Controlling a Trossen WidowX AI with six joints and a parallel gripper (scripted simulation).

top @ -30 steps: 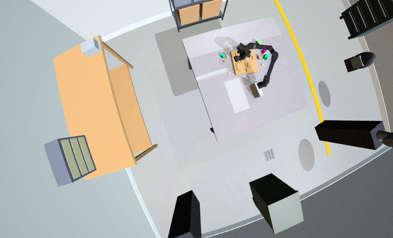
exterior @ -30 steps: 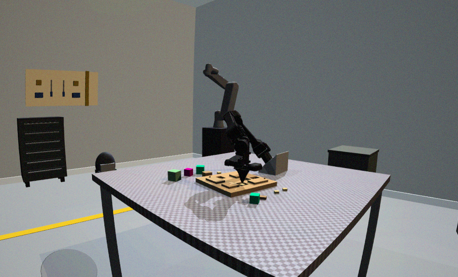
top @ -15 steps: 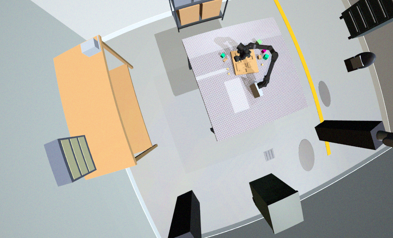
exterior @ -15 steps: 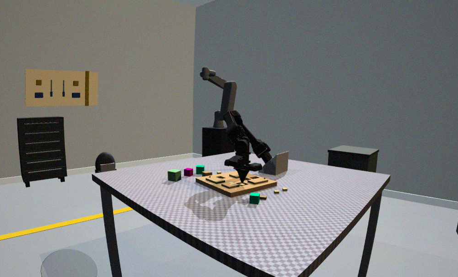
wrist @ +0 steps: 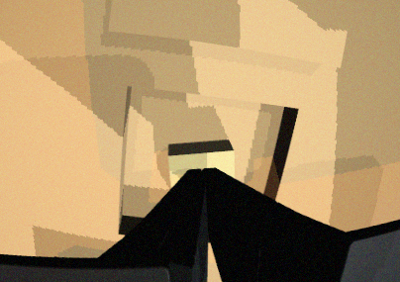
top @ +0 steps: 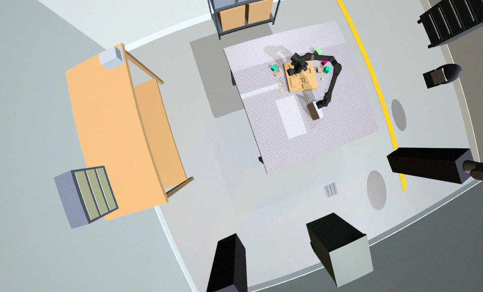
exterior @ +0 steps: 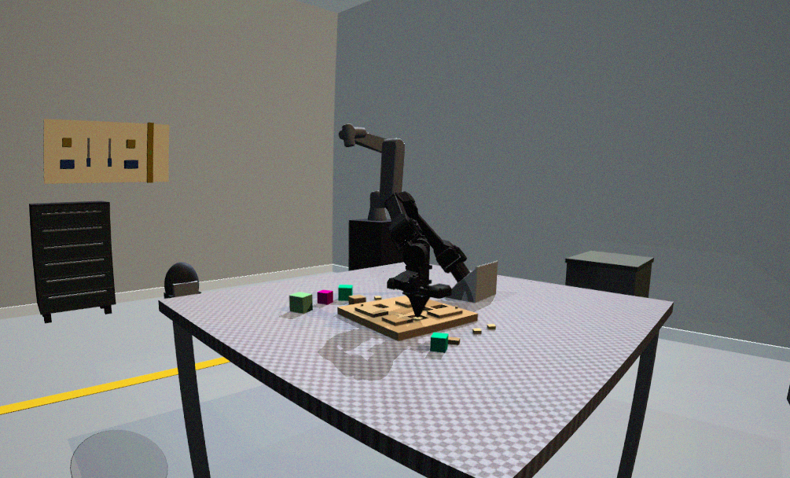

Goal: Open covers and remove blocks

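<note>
The puzzle board lies 50 mm to the right of my gripper tip and 20 mm behind it. Round my gripper tip: magenta block 370 mm to the right, 20 mm behind; light green block 350 mm to the right, 100 mm ahead.
</note>
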